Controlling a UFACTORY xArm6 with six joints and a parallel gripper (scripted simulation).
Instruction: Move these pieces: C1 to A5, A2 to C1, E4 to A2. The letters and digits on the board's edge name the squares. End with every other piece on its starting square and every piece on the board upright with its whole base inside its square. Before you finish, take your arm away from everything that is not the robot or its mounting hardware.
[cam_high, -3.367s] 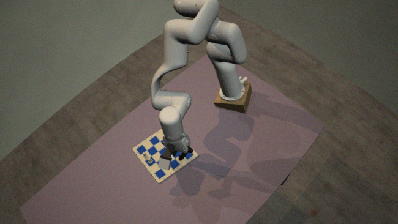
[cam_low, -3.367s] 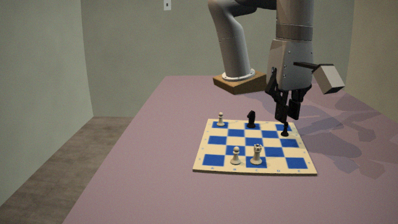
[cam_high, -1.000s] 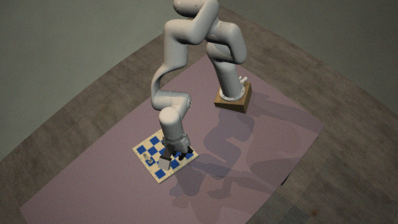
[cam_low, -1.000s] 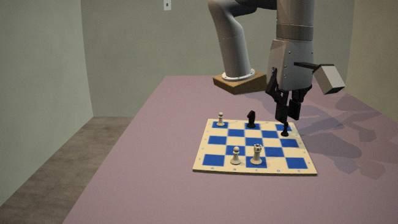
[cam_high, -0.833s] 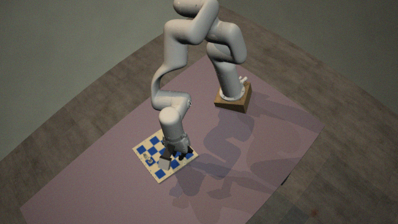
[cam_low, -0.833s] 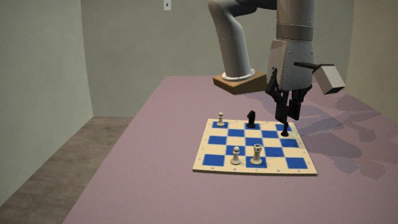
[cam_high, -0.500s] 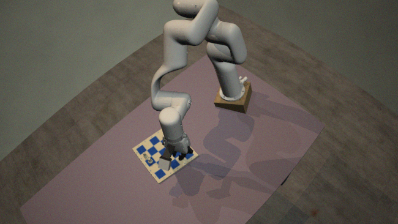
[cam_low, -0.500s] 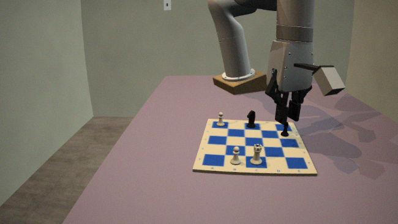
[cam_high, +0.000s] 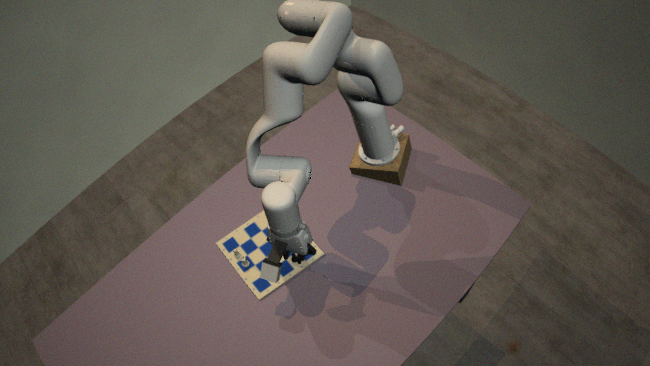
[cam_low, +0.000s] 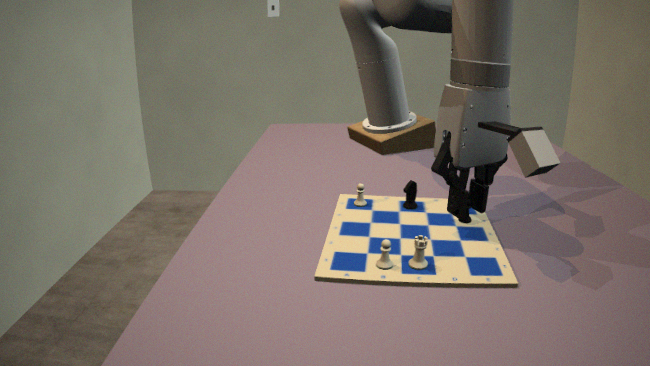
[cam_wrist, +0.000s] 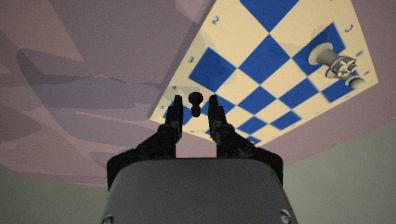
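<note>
My gripper is now 20 mm above the black pawn. From my hand the other things lie so: white rook 110 mm ahead, 70 mm to the right, 20 mm below; chessboard 70 mm to the right, 40 mm below, 40 mm ahead; black knight 80 mm to the right, 40 mm behind, 20 mm below.
</note>
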